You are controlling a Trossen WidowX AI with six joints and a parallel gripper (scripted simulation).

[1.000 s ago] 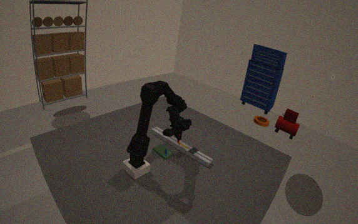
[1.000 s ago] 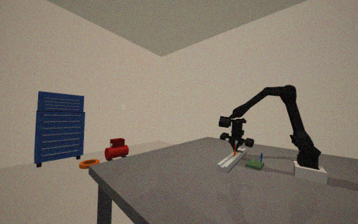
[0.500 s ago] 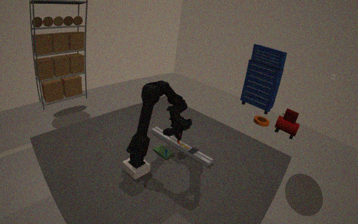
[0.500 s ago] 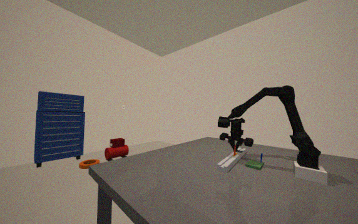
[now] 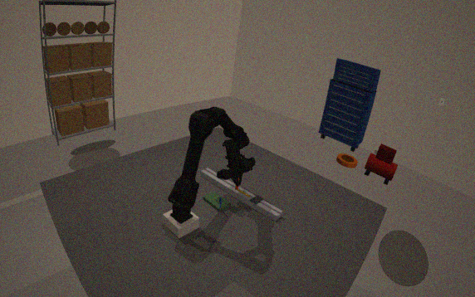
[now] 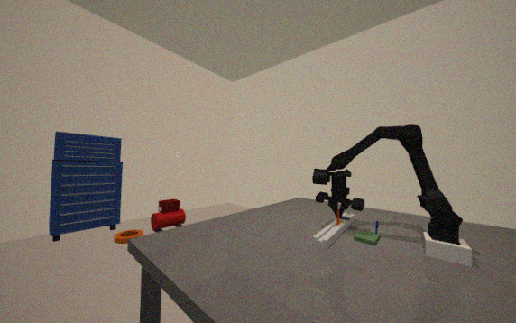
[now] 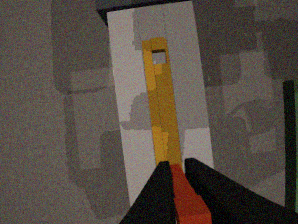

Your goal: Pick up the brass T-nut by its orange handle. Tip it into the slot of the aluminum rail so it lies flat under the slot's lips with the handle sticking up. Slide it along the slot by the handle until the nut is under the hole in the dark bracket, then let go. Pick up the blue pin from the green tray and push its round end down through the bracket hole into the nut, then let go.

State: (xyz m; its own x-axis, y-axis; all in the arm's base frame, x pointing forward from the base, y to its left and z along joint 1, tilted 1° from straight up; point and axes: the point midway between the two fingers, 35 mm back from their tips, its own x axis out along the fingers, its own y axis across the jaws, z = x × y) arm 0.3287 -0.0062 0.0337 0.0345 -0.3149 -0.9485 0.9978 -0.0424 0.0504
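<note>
My gripper tip is now 140 mm past the blue pin, 30 mm above it and 20 mm to the left of it. From my gripper tip the other things lie so: green tray (130 mm behind, 50 mm below).
</note>
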